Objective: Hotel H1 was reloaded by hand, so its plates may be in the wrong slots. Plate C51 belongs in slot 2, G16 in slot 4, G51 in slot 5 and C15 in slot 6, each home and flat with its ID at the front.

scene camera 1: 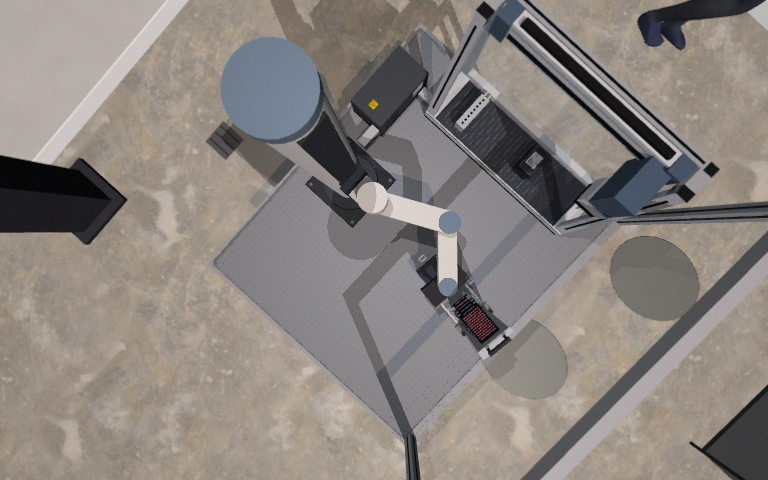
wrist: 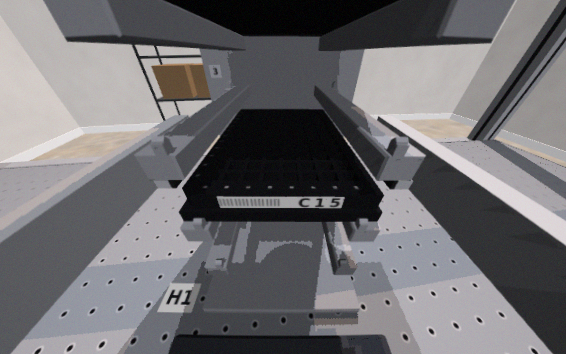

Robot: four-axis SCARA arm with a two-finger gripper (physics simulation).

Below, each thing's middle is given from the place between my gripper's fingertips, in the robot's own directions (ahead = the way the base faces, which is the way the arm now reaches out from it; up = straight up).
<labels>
The plate C15 (wrist: 270,165) lies 10 mm below my hand and 10 mm ahead of it. From my hand the other things lie so: plate G51 (scene camera 1: 478,322): 130 mm above, 10 mm ahead; H1 label (wrist: 180,297): 150 mm below, 100 mm to the left, 40 mm behind; hotel H1 (wrist: 282,71): 80 mm ahead, 10 mm to the right, 10 mm above.
</labels>
